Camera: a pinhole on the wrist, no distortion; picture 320 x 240 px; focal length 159.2 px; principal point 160.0 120.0 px. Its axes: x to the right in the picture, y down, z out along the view. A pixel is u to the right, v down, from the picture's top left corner.
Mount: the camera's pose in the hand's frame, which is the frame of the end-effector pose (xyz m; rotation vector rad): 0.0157 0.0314 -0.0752 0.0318 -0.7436 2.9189
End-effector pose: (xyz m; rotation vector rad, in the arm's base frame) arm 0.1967 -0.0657 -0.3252 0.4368 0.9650 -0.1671
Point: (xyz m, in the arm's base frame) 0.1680 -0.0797 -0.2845
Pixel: 274 133
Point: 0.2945 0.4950 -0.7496
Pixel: behind the camera
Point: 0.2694 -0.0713 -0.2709
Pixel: 192 33
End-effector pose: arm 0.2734 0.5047 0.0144 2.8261 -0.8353 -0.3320
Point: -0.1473 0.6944 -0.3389
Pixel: 302 73
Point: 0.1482 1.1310 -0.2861
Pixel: 263 228
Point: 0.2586 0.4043 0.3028
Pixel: behind the camera
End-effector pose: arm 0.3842 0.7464 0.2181 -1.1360 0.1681 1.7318
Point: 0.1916 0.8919 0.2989
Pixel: 155 17
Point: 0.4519 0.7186 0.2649
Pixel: outside the picture
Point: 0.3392 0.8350 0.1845
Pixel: 80 57
